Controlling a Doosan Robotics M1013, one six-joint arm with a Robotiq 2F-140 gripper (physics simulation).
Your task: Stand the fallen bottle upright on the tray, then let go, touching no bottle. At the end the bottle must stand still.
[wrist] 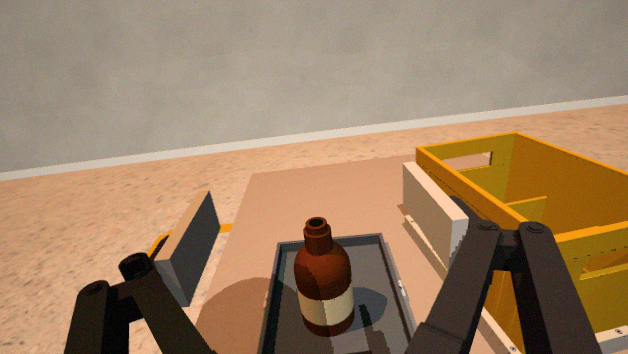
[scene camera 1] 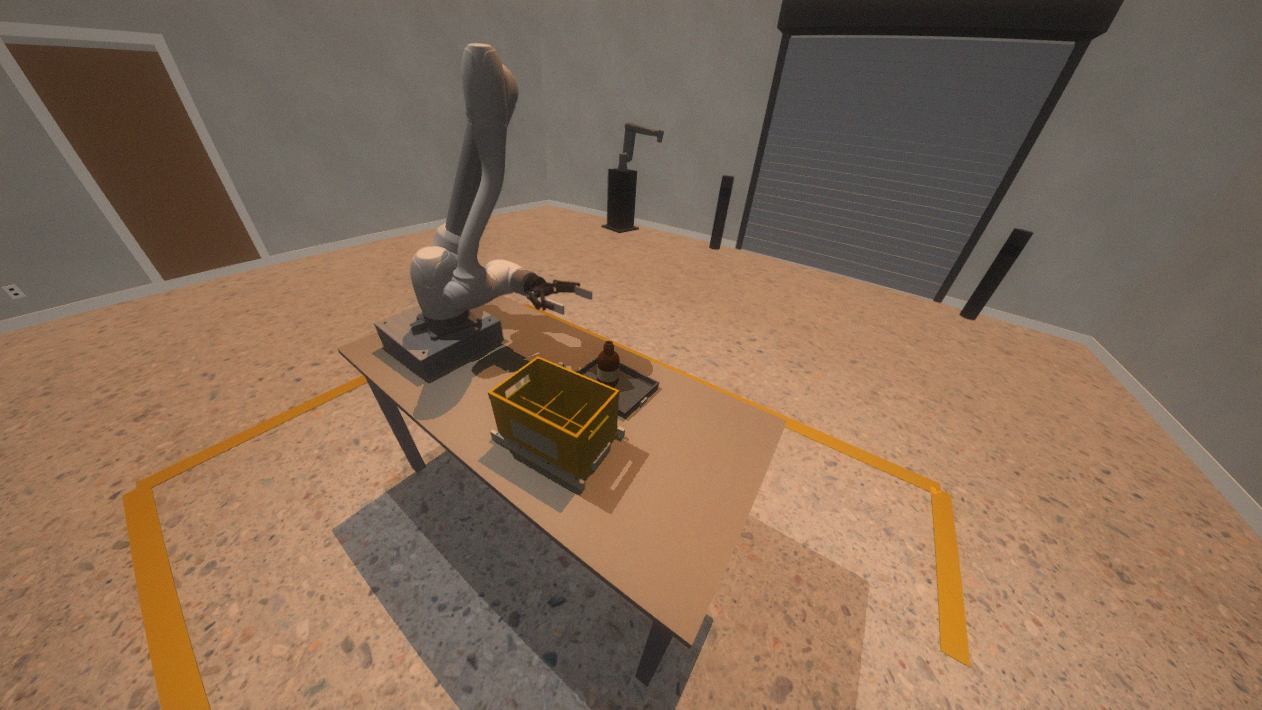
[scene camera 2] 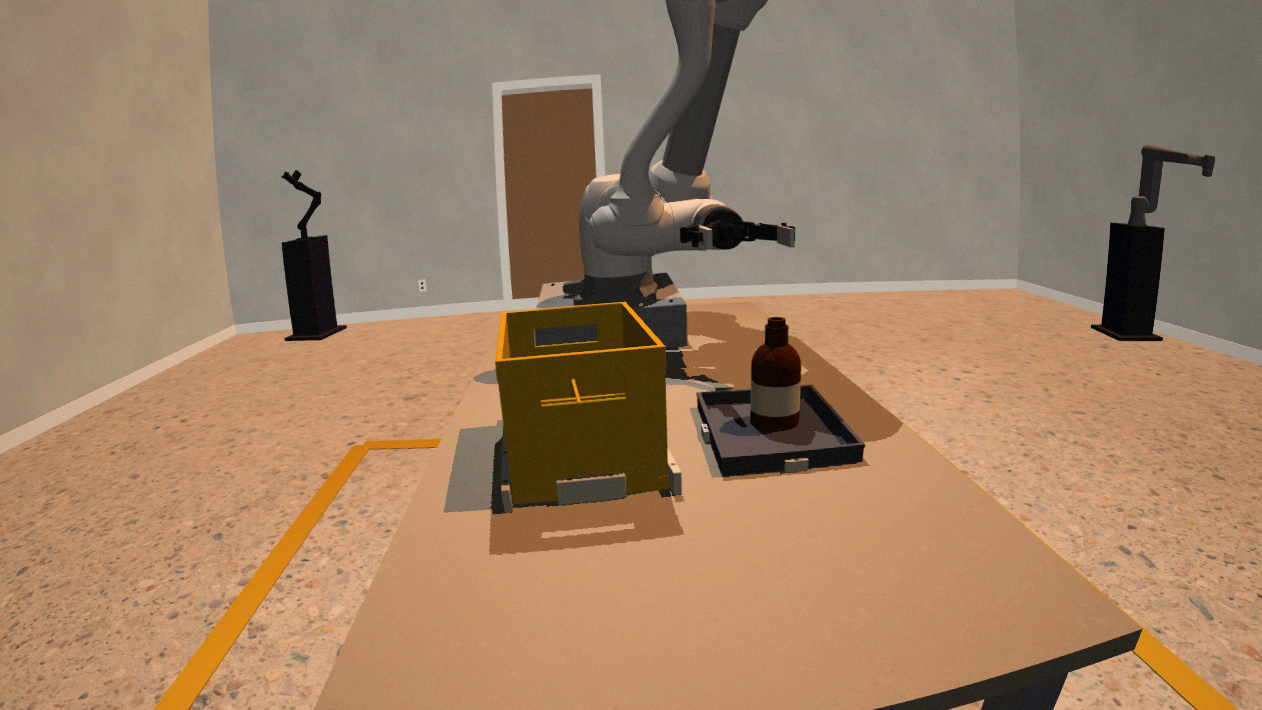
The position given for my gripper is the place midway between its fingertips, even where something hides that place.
Note:
In view: my gripper point(scene camera 2: 752, 238) and a brown bottle point(scene camera 2: 776, 366).
The brown bottle is seen too in the wrist view point(wrist: 322, 269) and in scene camera 1 point(scene camera 1: 608, 360). My gripper also shows in the wrist view point(wrist: 308, 196) and in scene camera 1 point(scene camera 1: 578, 302).

